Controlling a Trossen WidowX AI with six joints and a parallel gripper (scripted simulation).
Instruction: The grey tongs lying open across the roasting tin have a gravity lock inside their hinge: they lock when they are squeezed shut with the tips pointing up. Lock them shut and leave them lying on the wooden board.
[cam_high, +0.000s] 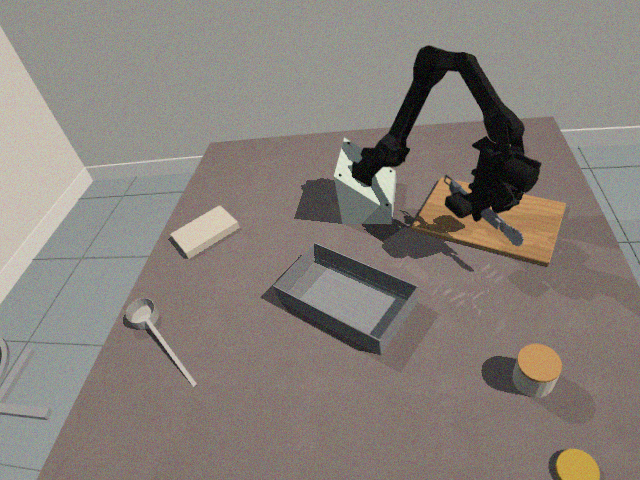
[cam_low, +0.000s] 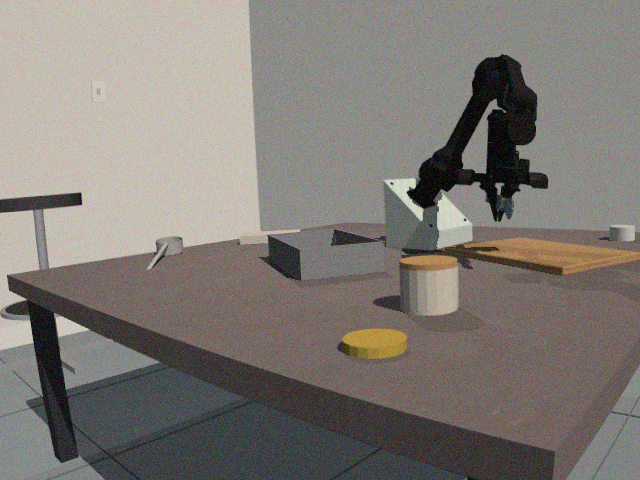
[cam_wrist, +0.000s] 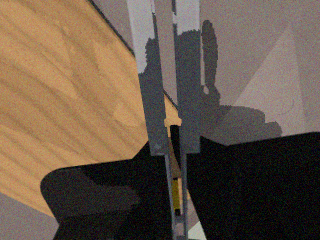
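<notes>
Now: the wooden board 90 mm behind my gripper tip, 80 mm below it and 50 mm to the left of it. Round my gripper tip: cork-lidded jar 390 mm ahead, 60 mm to the left, 50 mm below; small white cylinder 430 mm behind, 180 mm to the left, 70 mm below; roasting tin 330 mm to the right, 170 mm ahead, 50 mm below.
</notes>
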